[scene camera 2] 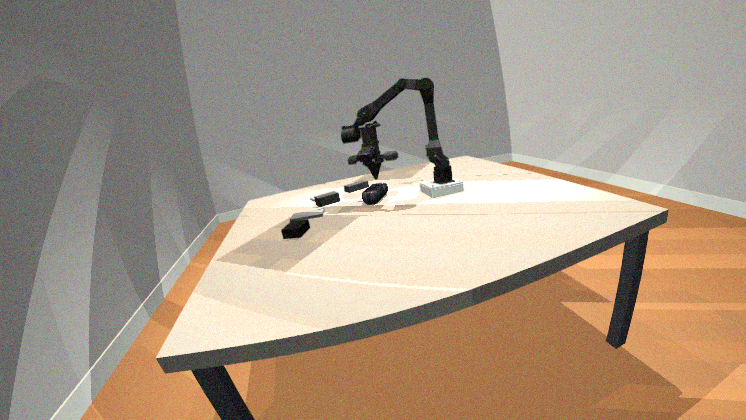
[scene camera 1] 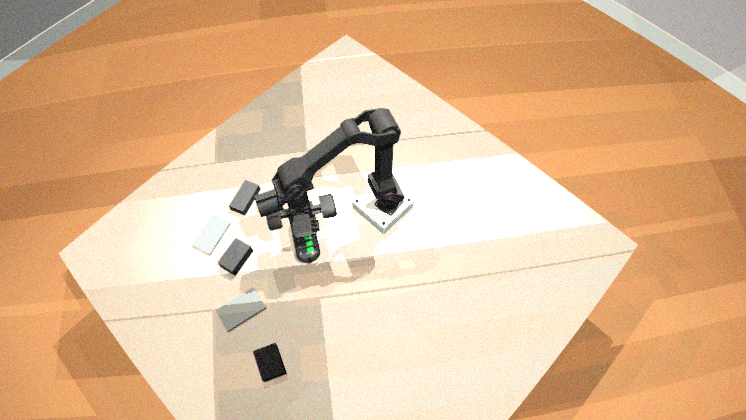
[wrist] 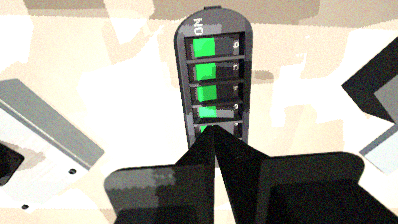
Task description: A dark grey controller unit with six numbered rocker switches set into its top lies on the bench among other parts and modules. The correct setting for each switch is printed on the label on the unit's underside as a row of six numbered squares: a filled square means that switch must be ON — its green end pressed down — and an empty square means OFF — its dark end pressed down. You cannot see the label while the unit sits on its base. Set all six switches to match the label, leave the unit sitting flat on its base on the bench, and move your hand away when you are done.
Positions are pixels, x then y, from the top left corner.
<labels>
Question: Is my gripper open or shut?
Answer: Shut.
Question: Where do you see a black block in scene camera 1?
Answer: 269, 361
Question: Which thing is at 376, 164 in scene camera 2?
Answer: My gripper.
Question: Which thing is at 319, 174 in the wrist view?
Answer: My gripper.
</labels>
